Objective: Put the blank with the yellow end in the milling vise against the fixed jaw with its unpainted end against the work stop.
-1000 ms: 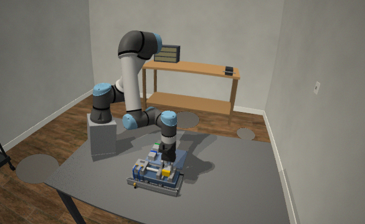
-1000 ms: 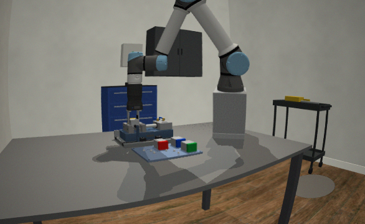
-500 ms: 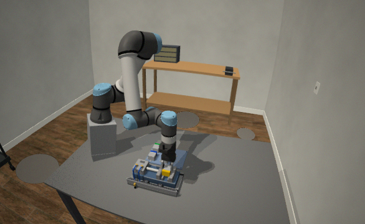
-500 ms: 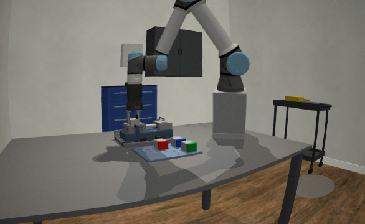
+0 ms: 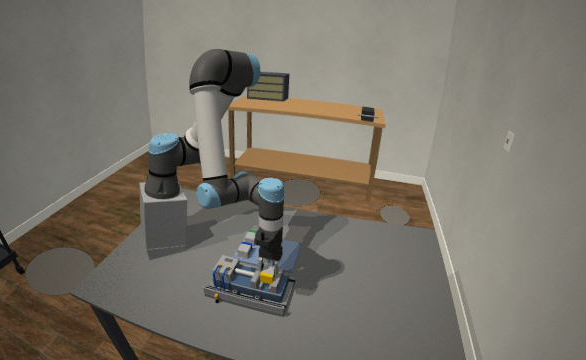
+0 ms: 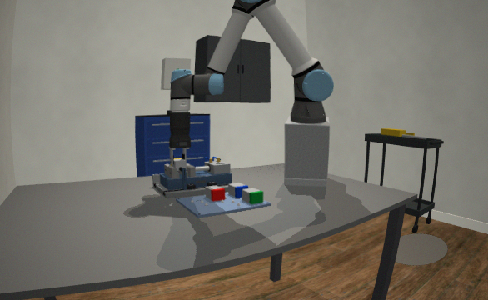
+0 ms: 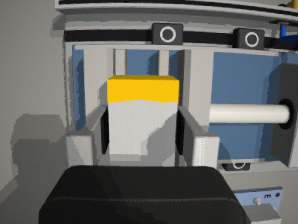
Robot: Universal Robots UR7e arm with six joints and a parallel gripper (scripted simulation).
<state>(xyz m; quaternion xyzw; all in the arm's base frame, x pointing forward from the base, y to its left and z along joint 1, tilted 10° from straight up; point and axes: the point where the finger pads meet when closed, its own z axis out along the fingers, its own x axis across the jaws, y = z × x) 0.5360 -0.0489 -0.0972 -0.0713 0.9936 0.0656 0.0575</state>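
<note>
Now: hand 20 mm above the yellow-ended blank. The rest, counted from my hand: hosed block 160 mm behind, 20 mm to the right, 40 mm below; then red-ended blank 90 mm behind, 160 mm to the left, 90 mm below; then work stop 10 mm behind, 50 mm to the left, 30 mm below.
</note>
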